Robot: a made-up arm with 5 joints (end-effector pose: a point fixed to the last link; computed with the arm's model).
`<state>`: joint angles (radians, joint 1 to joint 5).
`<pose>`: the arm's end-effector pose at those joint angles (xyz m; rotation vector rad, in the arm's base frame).
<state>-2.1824 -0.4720 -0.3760 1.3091 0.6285</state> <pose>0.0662 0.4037 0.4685 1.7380 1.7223 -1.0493</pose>
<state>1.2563 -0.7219 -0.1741 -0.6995 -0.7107</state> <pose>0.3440 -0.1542 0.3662 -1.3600 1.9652 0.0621</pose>
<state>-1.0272 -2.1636 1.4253 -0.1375 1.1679</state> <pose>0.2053 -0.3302 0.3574 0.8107 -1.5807 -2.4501</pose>
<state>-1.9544 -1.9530 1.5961 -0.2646 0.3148</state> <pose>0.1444 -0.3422 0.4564 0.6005 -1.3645 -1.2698</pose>
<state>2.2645 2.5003 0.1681 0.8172 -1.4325</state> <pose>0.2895 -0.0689 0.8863 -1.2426 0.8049 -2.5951</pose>
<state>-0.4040 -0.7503 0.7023 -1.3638 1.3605</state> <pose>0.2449 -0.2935 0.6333 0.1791 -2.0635 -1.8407</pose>
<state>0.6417 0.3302 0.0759 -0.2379 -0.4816</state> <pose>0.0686 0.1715 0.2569 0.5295 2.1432 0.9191</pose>
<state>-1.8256 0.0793 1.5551 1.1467 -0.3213</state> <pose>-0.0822 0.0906 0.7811 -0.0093 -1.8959 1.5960</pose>
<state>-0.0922 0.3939 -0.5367 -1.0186 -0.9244</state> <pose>-0.0563 -0.0165 0.3100 0.1065 -2.8625 -0.5276</pose>
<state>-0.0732 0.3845 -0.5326 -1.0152 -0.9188</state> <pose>-0.0522 -0.0176 0.3068 0.1223 -2.8791 -0.5390</pose>
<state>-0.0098 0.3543 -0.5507 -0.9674 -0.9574</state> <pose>-0.0310 -0.0069 0.2854 0.1544 -2.9366 -0.5669</pose>
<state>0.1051 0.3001 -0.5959 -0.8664 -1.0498</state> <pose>0.0148 0.0211 0.2506 0.2105 -3.0337 -0.6218</pose>
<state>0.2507 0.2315 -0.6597 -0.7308 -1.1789</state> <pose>0.0793 0.0648 0.2238 -0.2787 2.9670 0.6677</pose>
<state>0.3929 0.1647 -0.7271 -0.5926 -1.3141</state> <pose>0.1418 0.1146 0.2191 -0.3548 2.8397 0.7081</pose>
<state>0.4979 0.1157 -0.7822 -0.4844 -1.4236</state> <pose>0.1832 0.1557 0.2299 -0.4240 2.7533 0.7419</pose>
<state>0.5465 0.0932 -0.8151 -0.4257 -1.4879</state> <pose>0.2007 0.1789 0.2400 -0.4612 2.7180 0.7606</pose>
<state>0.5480 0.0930 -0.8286 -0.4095 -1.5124</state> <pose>0.2033 0.1865 0.2431 -0.4625 2.7214 0.7673</pose>
